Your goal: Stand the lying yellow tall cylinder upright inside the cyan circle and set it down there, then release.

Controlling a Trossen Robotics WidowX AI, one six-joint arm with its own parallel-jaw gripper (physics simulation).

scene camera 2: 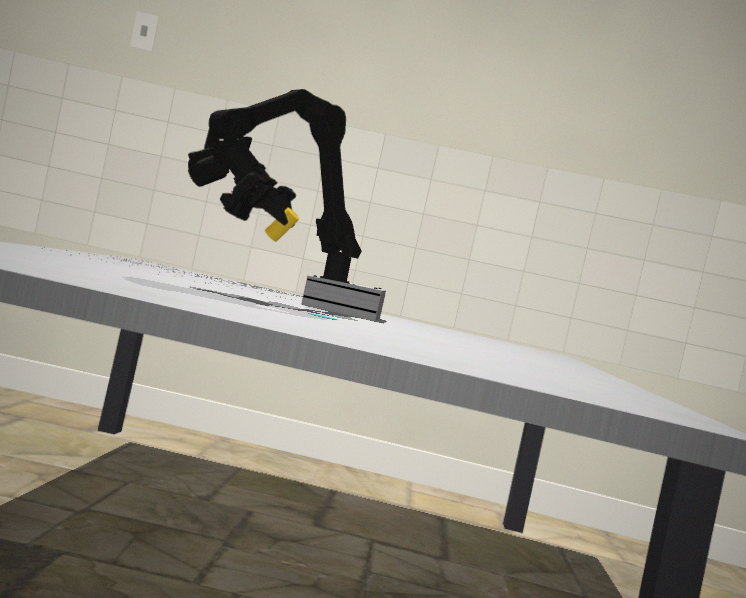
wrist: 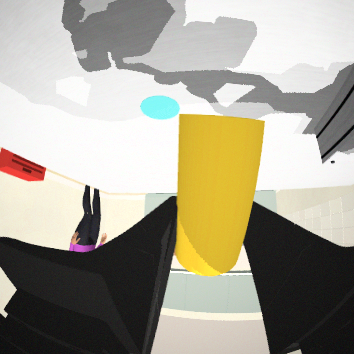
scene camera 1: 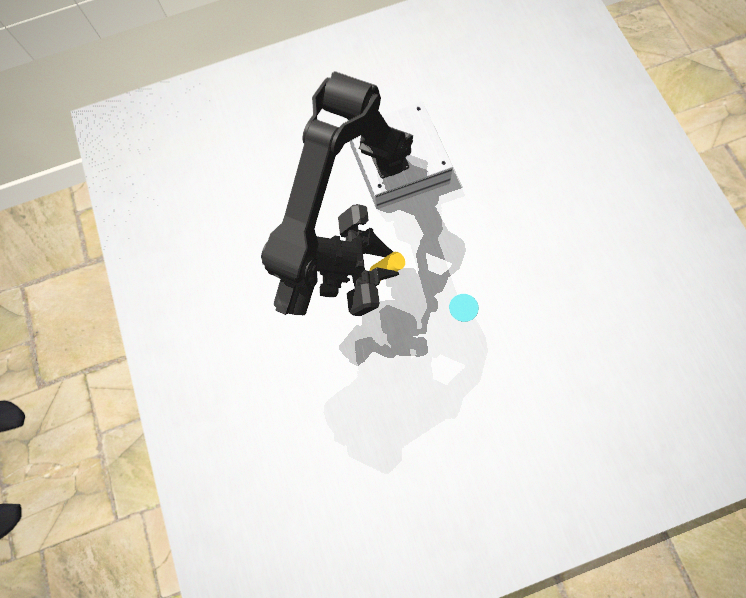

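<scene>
The yellow tall cylinder is held in the air, high above the table, and is tilted, as scene camera 2 shows. My gripper is shut on it, one finger on each side. The cyan circle lies flat on the table, to the lower right of the cylinder in scene camera 1. The cylinder is apart from the circle. In the wrist view the circle shows just left of the cylinder's far end.
The arm's grey base block stands on the white table. The arm's shadows fall across the table and around the circle. In the wrist view a red object and a person show beyond the table.
</scene>
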